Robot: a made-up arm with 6 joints.
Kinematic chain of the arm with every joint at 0, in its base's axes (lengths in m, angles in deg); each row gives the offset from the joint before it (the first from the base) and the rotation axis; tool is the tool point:
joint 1: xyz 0 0 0.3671 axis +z
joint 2: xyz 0 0 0 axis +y
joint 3: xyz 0 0 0.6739 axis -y
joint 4: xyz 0 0 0 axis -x
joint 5: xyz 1.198 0 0 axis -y
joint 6: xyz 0 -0.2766 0 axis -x
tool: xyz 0 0 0
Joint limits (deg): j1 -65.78..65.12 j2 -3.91..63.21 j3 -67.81..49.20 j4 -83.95..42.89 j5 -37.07..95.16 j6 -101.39..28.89
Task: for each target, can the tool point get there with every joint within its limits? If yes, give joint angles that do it. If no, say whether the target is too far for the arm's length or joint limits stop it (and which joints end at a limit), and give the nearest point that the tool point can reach.
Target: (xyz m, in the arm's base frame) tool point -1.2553 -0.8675 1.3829
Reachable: no: joint limits stop it (at a limit: joint 1, joint 2) | nearest point 0.0651 -0.8189 1.9133 | short by 1.424 m
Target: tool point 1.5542 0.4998 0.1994
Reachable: yes | joints 27.54 54.56 27.97 -5.16 73.48 15.00
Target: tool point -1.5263 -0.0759 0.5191
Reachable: no: joint limits stop it (at a limit: joint 2, joint 3, joint 4) | nearest point -0.3928 -0.0195 -0.0525 | short by 1.271 m
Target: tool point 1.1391 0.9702 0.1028
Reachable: yes | joints 50.10 48.44 6.72 24.57 21.33 -75.93
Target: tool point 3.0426 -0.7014 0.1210
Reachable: no: too far | nearest point 1.7515 -0.4038 0.4104 | short by 1.356 m
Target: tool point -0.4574 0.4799 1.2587
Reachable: no: joint limits stop it (at a limit: joint 1, joint 2, joint 4) | nearest point 0.4190 0.8343 1.7826 | short by 1.081 m
